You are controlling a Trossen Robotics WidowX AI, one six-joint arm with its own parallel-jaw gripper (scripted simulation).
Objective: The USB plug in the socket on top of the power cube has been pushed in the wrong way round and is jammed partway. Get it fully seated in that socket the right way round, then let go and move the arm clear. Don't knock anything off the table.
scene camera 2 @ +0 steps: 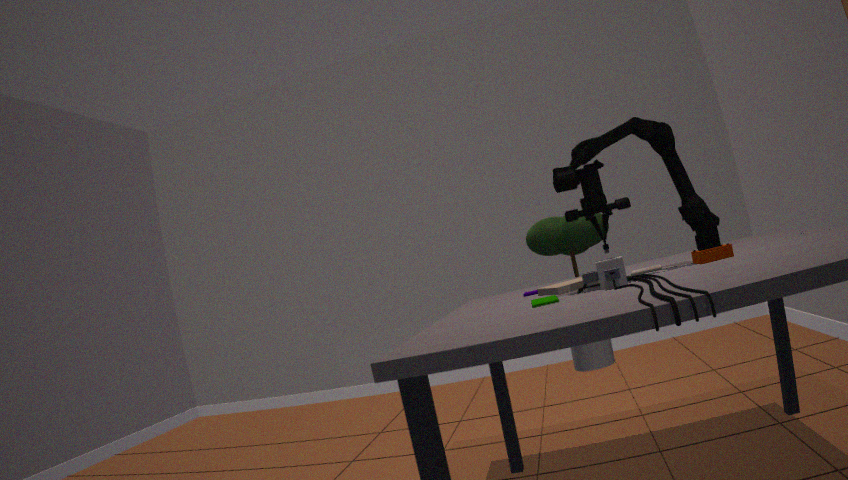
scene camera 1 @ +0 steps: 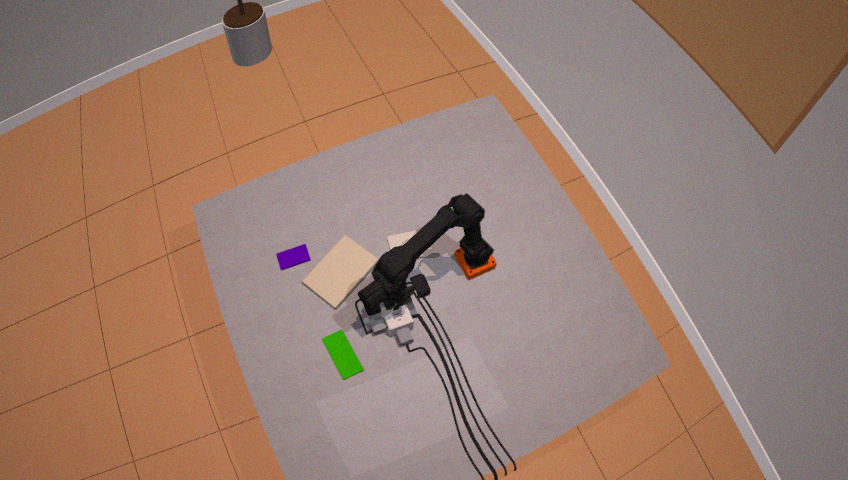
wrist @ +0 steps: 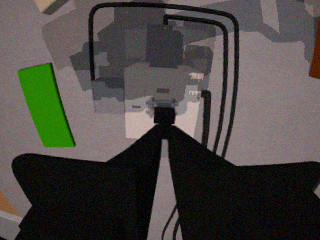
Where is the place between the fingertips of my gripper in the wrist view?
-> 164,131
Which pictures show my gripper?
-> Scene camera 2, scene camera 1 and the wrist view: all of them.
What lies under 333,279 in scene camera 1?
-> A beige board.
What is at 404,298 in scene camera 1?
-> My gripper.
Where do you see a green flat block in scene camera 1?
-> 339,348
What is my gripper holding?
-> A black USB plug.
